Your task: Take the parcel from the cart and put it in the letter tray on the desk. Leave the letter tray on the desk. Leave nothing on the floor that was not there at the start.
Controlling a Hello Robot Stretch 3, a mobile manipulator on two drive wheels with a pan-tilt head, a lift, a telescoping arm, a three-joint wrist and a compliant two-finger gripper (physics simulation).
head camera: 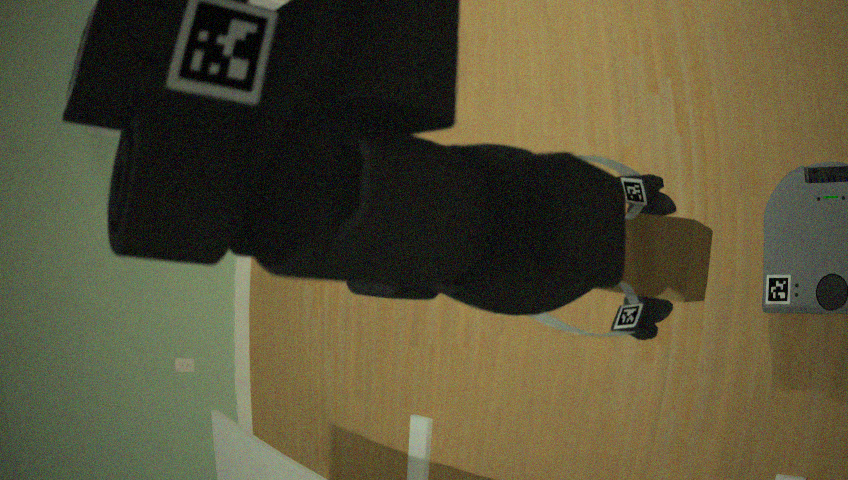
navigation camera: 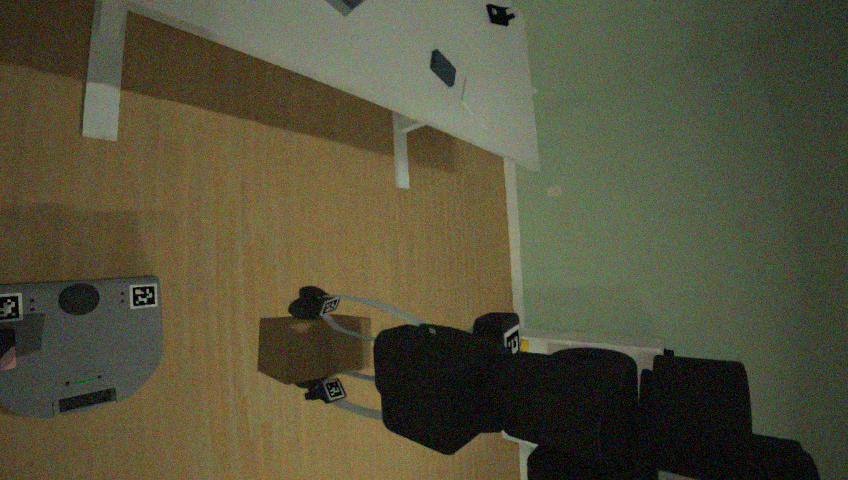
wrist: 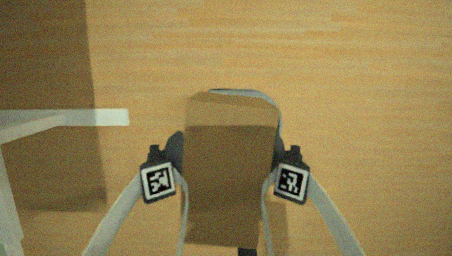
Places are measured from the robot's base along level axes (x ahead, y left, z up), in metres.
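Pixels of known places: robot's base, origin of the base link: (head camera: 829, 290) (navigation camera: 80, 297).
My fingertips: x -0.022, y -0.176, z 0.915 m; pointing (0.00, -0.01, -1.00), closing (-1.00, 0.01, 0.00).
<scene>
Ahead of a thing's pixels: the offset from my fingertips to its top centre. "spot": to the spot under its first point. Level surfaces: height alone.
The parcel, a plain brown box {dx +0.000, dy +0.000, dz +0.059 m} (head camera: 684, 258) (navigation camera: 306, 353) (wrist: 225, 185), is between the two fingers of my gripper (head camera: 659, 256) (navigation camera: 310, 346) (wrist: 224, 149). The gripper is shut on it, with a finger pad against each side, and holds it above the wood floor. A white desk or table {dz -0.195 m} (navigation camera: 357, 59) (head camera: 255, 452) stands apart from the gripper, at the top of the navigation view and the bottom left of the head view. A grey thing {spot: dx +0.628, dy -0.225, dz -0.193 m} (navigation camera: 346, 4) on it is cut off by the top edge; I cannot tell if it is the letter tray. The cart cannot be made out.
A dark blue block {dx +0.609, dy -0.554, dz -0.177 m} (navigation camera: 443, 67) and a small black object {dx +1.015, dy -0.961, dz -0.125 m} (navigation camera: 499, 14) lie on the white top. White legs (head camera: 419, 443) (navigation camera: 401, 157) (wrist: 112, 117) stand under it. A white shelf unit (navigation camera: 595, 339) is partly behind my arm, along the green wall (head camera: 119, 333) (navigation camera: 684, 178). My grey base (head camera: 794, 237) (navigation camera: 107, 350) also shows.
</scene>
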